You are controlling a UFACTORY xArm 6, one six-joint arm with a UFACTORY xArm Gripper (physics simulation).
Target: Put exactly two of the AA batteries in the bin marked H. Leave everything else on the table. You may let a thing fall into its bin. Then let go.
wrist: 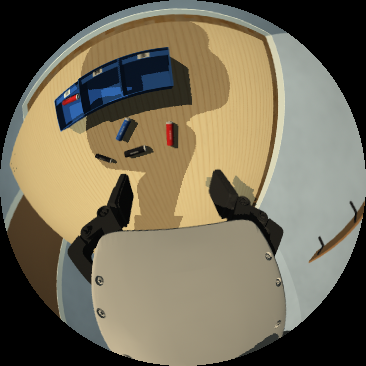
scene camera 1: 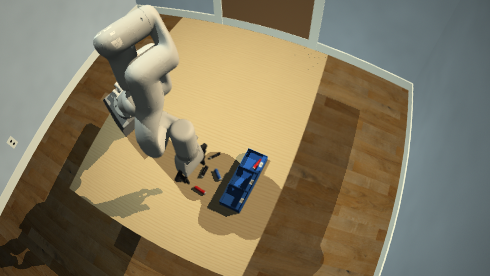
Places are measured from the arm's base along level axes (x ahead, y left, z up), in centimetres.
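Where they show: gripper, between the fingertips: [wrist: 170,182] [scene camera 1: 193,172].
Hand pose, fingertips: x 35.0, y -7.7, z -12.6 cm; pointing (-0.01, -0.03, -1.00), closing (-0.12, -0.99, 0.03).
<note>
Each offset is from my fingertips to the top centre of the thing. "spot": to the spot under its first point.
A red AA battery {dx +15.7, dy +18.8, dz -12.9 cm} [scene camera 1: 257,164] [wrist: 70,100] lies in the H bin {spot: dx +12.4, dy +21.7, dz -14.3 cm} [scene camera 1: 253,155] [wrist: 75,112], an end compartment of the blue bin row. Another red battery {dx +1.2, dy -1.3, dz -13.6 cm} [scene camera 1: 199,190] [wrist: 169,134] lies on the table. A blue battery {dx +4.1, dy +7.8, dz -13.6 cm} [scene camera 1: 217,174] [wrist: 123,129] lies between it and a black cylinder {dx -1.3, dy +6.4, dz -13.6 cm} [scene camera 1: 203,172] [wrist: 135,151]. A thinner black piece {dx -1.1, dy +14.7, dz -14.0 cm} [scene camera 1: 214,155] [wrist: 105,158] lies beyond that. Types of the loose pieces are too small to read. My gripper [scene camera 1: 193,166] [wrist: 170,182] is open and empty, above the table, on the near side of the loose pieces in the wrist view.
The blue bin row also has a middle bin {dx +14.3, dy +10.2, dz -11.1 cm} [scene camera 1: 243,180] [wrist: 102,94] and another end bin [scene camera 1: 233,199] [wrist: 146,75], both without a visible battery. Raised walls divide them. The row stands beyond the loose pieces in the wrist view.
</note>
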